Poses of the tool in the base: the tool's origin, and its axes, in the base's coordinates. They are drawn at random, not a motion.
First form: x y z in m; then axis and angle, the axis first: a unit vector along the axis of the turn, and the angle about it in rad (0 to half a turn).
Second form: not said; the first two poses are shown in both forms.
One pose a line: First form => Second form
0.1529, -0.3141, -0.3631, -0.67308, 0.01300, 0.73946, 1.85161 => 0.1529, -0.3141, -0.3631, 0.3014, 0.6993, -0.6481, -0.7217, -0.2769, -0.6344
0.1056, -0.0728, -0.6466, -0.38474, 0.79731, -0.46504, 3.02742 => 0.1056, -0.0728, -0.6466, -0.6984, -0.6645, 0.2658, -0.5585, 0.2738, -0.7830
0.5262, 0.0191, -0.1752, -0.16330, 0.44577, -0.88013, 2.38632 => 0.5262, 0.0191, -0.1752, -0.6820, -0.7291, -0.0572, 0.4775, -0.3847, -0.7899
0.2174, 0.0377, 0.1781, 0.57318, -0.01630, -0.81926, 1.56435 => 0.2174, 0.0377, 0.1781, 0.3329, -0.8285, -0.4503, 0.8100, 0.0067, 0.5864
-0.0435, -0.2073, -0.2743, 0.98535, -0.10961, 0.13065, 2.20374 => -0.0435, -0.2073, -0.2743, 0.9537, -0.0665, 0.2933, -0.2772, -0.5724, 0.7717
